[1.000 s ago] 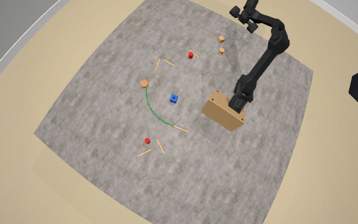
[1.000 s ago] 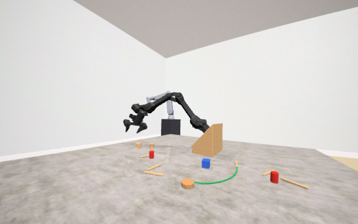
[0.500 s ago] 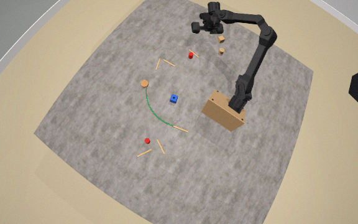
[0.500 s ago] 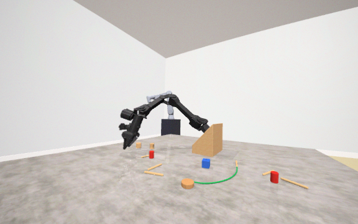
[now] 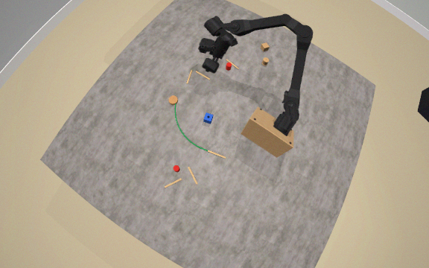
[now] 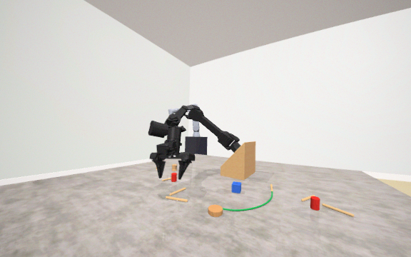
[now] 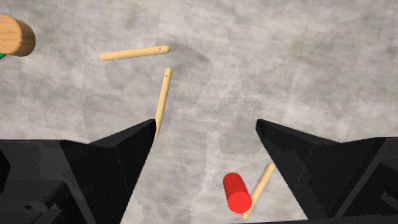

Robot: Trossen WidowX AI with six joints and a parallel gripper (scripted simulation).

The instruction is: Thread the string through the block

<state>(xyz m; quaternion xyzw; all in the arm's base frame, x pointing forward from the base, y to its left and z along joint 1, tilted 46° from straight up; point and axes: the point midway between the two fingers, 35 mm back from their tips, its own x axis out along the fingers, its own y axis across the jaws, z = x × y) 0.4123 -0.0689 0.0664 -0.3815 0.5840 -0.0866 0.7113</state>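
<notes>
The blue block lies 20 cm to the left of my gripper tip, 16 cm behind it and 2 cm below it. From my gripper tip the other things lie so: wooden cylinder (21 cm to the right, 18 cm behind, 2 cm below); then small wooden cube (29 cm to the right, 13 cm behind, 2 cm below); then round wooden button (23 cm to the left, 3 cm below, 1 cm ahead).
</notes>
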